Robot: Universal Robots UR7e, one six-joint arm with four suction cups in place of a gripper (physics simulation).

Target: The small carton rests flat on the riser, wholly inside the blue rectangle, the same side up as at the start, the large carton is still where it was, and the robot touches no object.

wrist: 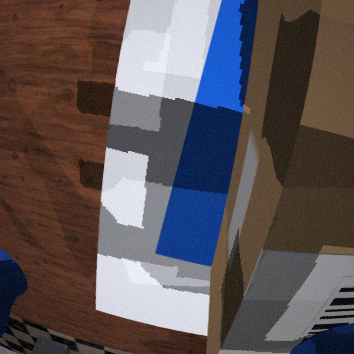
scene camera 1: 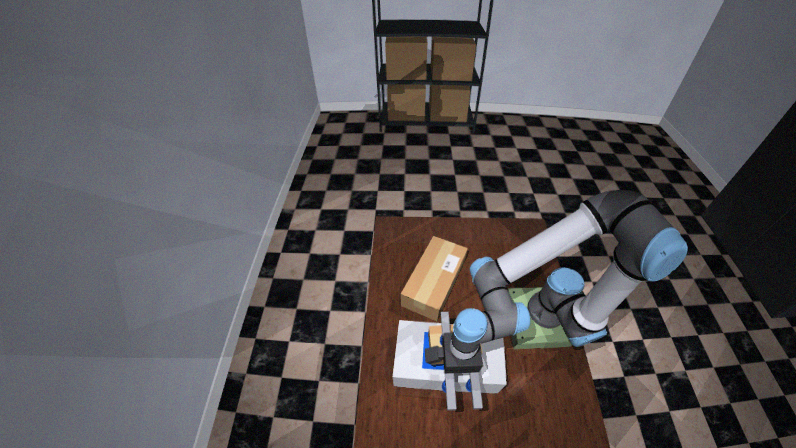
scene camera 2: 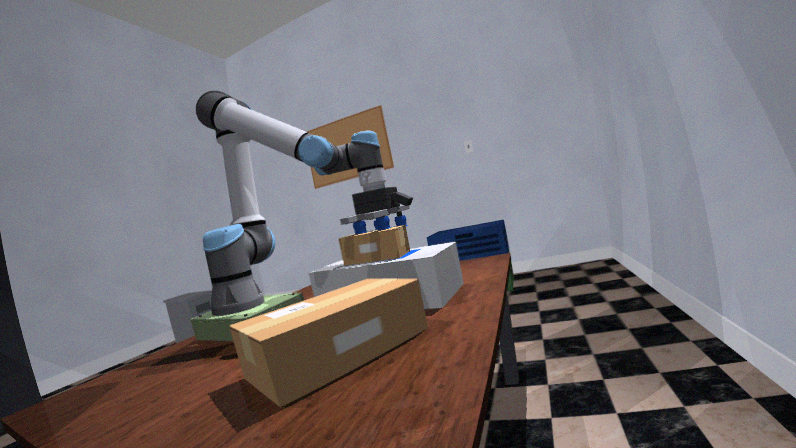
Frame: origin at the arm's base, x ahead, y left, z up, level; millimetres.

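Where they show: hand at its tool point: (wrist: pixel 163 242); arm's base at its link origin: (scene camera 1: pixel 546 310) (scene camera 2: pixel 238 307).
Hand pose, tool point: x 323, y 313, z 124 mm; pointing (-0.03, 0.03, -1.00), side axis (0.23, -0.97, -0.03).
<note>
Things, the pixels of their top centre, and the offset from my tool point. Level surfaces: height alone.
- small carton at its top centre: (scene camera 2: pixel 372 230) (scene camera 1: pixel 455 339) dy -73, dx +19, dz +12 mm
- large carton at its top centre: (scene camera 2: pixel 327 302) (scene camera 1: pixel 436 269) dy -384, dx +127, dz -85 mm
- brown table at its surface level: dz -184 mm
The small carton (scene camera 1: pixel 440 335) (scene camera 2: pixel 384 247) (wrist: pixel 300 165) hangs or stands level under my gripper (scene camera 1: pixel 462 364) (scene camera 2: pixel 381 223), whose blue suction cups are on its top. Its underside is at or very close to the top of the white riser (scene camera 1: pixel 406 356) (scene camera 2: pixel 440 278) (wrist: pixel 125 300); I cannot tell whether it bears on it. The blue rectangle (scene camera 1: pixel 427 338) (scene camera 2: pixel 411 254) (wrist: pixel 210 150) shows along one side of the carton; the rest is covered, so I cannot tell whether the carton is wholly inside. The large carton (scene camera 1: pixel 431 278) (scene camera 2: pixel 300 356) lies flat on the table, apart from the riser.
The brown table (scene camera 1: pixel 401 417) (scene camera 2: pixel 445 356) bears the riser and the arm's green base plate (scene camera 1: pixel 534 336) (scene camera 2: pixel 211 328). A blue crate (scene camera 2: pixel 467 239) is behind the riser in scene camera 2. A black shelf rack (scene camera 1: pixel 431 27) with boxes stands by the far wall.
</note>
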